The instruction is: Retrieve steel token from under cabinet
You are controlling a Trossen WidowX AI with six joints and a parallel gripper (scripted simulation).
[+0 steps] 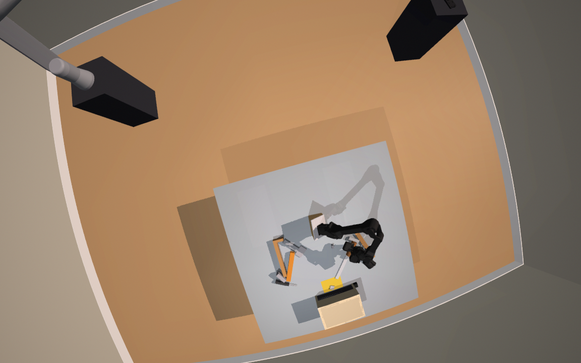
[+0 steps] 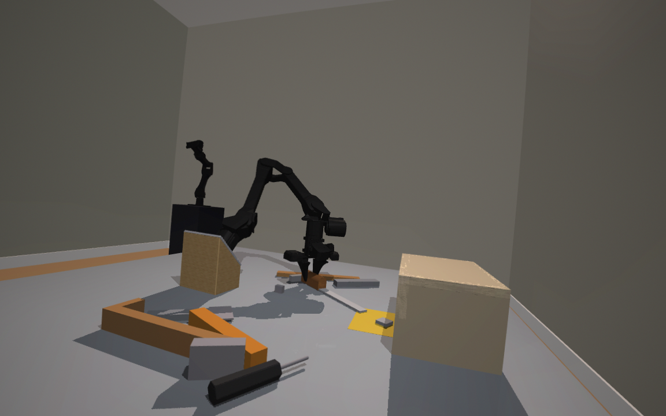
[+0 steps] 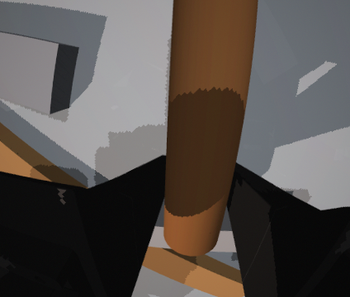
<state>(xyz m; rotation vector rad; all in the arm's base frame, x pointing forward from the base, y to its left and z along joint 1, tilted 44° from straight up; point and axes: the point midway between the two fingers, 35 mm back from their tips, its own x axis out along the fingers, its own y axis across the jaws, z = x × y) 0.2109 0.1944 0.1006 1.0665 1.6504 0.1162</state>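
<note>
Now: the orange stick 9 cm to the left of my gripper tip. Round my gripper tip: grey bar (14 cm ahead, 9 cm to the left); then grey cube (3 cm behind, 14 cm to the right); then flat grey token (29 cm ahead, 21 cm to the right, 1 cm below).
</note>
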